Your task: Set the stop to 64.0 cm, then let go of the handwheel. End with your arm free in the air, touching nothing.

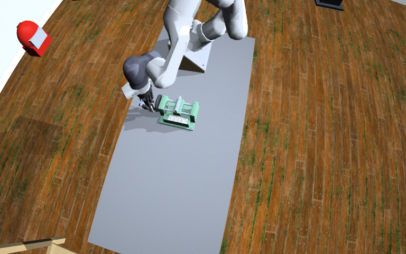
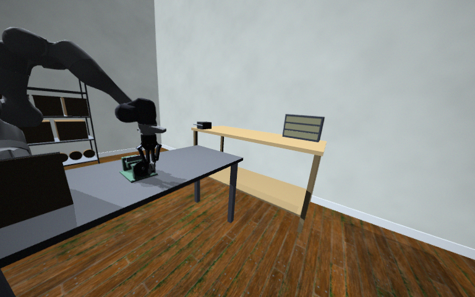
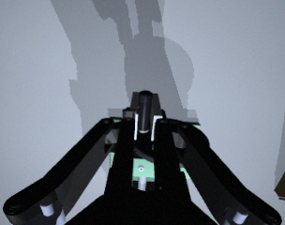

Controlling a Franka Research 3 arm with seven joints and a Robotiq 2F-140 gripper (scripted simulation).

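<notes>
The dark handwheel is 10 mm behind my hand, 20 mm to the left of it and 10 mm below it. Also, from my hand: stop carriage 150 mm to the left, 10 mm above.
</notes>
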